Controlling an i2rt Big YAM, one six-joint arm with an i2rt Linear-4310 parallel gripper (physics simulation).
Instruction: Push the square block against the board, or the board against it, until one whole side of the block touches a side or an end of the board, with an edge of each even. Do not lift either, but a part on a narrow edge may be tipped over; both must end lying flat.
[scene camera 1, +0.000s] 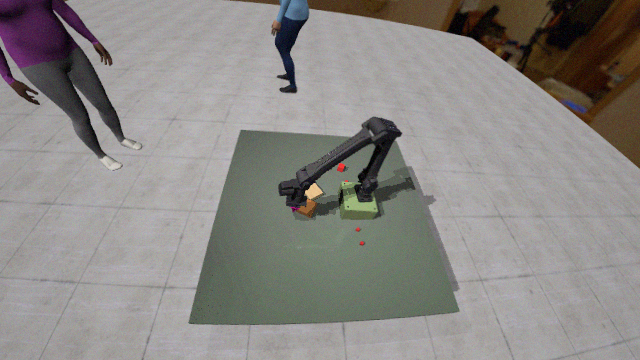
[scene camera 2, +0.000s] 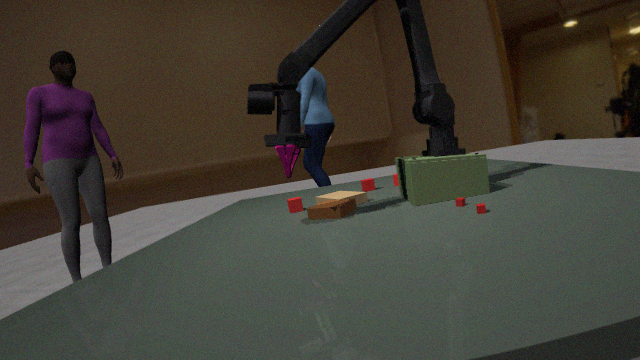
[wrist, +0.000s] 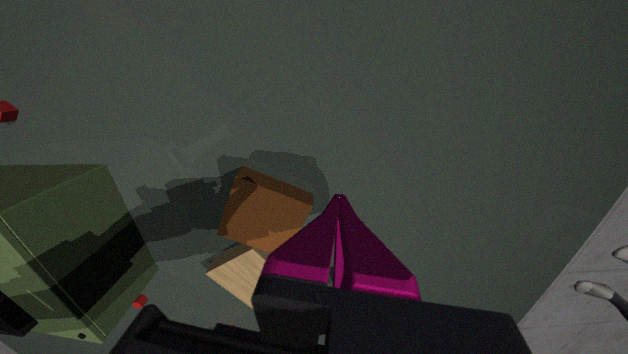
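Seen in the pictures: gripper, between the fingertips: (scene camera 1: 293, 211) (scene camera 2: 288, 178) (wrist: 338, 201); arm's base, origin of its link: (scene camera 1: 362, 193) (scene camera 2: 443, 155).
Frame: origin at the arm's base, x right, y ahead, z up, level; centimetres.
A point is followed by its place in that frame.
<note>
The square block (scene camera 1: 307, 207) {x -2.4, y 33.2, z -7.5 cm} (scene camera 2: 330, 210) {x -6.6, y 34.0, z -8.3 cm} (wrist: 270, 215) {x -2.2, y 34.5, z -7.5 cm}, orange-brown, lies flat on the mat. The board (scene camera 1: 314, 191) {x 8.9, y 27.4, z -7.5 cm} (scene camera 2: 344, 195) {x 8.6, y 28.7, z -7.5 cm} (wrist: 241, 275) {x 8.5, y 27.7, z -7.5 cm}, light wood, lies flat close beside it, turned at an angle to it; a corner of the block is near the board, and I cannot tell whether they touch. My gripper (scene camera 1: 295, 209) {x -9.4, y 42.4, z 1.6 cm} (scene camera 2: 288, 176) {x -9.4, y 42.4, z 1.6 cm} (wrist: 338, 201) {x -9.4, y 42.4, z 1.6 cm} has magenta fingers, shut and empty. It points down and hangs above the mat, beside the block on the side away from the arm's base. The fingers hide part of the board in the wrist view.
The arm stands on a green box (scene camera 1: 358, 211) {x -11.1, y 5.4, z -1.3 cm} (scene camera 2: 445, 180) {x -11.3, y 5.3, z -5.3 cm} (wrist: 65, 215) {x -7.2, y 13.4, z -3.7 cm}. Small red cubes lie on the green mat (scene camera 1: 320, 285) {x -45.7, y 31.8, z -10.4 cm} (scene camera 2: 225, 300) {x -44.6, y 50.3, z -10.4 cm} (wrist: 425, 100) {x -13.3, y 53.5, z -10.4 cm}: one (scene camera 2: 295, 205) {x 10.9, y 43.8, z -8.3 cm} left of the block in scene camera 2, others (scene camera 1: 341, 167) {x 27.2, y 5.9, z -6.5 cm} (scene camera 1: 358, 229) {x -18.7, y 5.3, z -8.8 cm} near the box. Two people stand beyond the mat.
</note>
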